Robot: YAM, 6 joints.
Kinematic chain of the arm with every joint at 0, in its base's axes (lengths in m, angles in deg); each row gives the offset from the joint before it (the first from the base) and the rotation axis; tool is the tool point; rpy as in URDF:
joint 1: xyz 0 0 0.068 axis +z
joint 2: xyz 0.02 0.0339 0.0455 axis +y
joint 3: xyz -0.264 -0.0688 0 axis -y
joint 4: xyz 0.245 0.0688 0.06 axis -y
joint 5: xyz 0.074 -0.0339 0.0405 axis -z
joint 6: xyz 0.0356 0 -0.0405 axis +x
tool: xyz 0 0 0 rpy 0 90 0
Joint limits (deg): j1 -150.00..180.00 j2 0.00..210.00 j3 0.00..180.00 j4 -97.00..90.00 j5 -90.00..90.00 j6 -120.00..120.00
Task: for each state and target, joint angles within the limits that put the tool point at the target. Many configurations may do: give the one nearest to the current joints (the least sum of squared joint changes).
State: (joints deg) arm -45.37 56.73 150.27 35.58 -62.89 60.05
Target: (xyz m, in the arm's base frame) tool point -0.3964 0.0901 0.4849
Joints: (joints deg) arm -8.06 54.30 178.20 64.76 -71.01 60.05
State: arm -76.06 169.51 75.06 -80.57 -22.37 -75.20
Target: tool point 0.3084 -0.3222 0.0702
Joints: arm -48.23 144.85 109.65 -68.39 -25.65 -75.20
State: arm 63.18 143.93 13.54 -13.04 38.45 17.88
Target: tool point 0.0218 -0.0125 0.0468
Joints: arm 67.94 137.12 4.81 -33.27 44.38 17.88
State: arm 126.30 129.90 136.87 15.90 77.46 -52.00
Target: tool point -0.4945 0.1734 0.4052
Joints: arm 164.45 134.07 137.48 15.95 75.39 -52.00
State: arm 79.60 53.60 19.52 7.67 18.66 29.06
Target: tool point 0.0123 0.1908 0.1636
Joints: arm 89.39 56.33 16.50 6.89 16.78 29.06
